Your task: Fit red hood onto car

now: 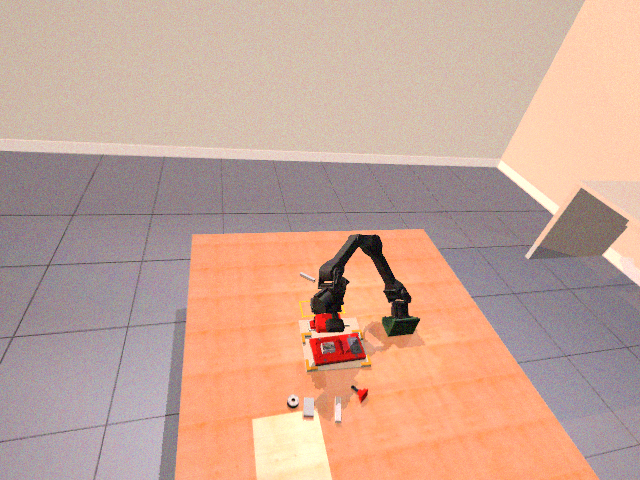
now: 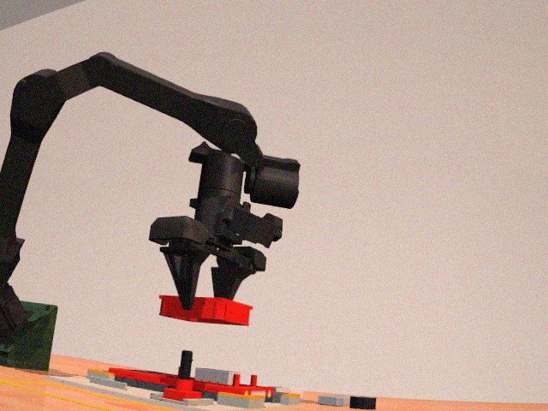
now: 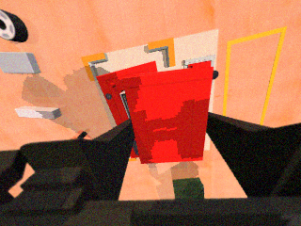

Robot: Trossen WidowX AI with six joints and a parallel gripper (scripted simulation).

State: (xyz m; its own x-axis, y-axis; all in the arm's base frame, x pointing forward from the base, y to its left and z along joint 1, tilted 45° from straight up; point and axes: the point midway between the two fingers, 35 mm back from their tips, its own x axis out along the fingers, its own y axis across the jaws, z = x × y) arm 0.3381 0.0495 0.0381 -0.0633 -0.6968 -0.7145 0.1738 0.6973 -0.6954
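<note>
The grey engine block is 6 cm to the left of my gripper tip and 9 cm below it. Also, from my gripper tip: red hood 1 cm above; grey pin 3 cm behind, 34 cm to the right, 10 cm below.
</note>
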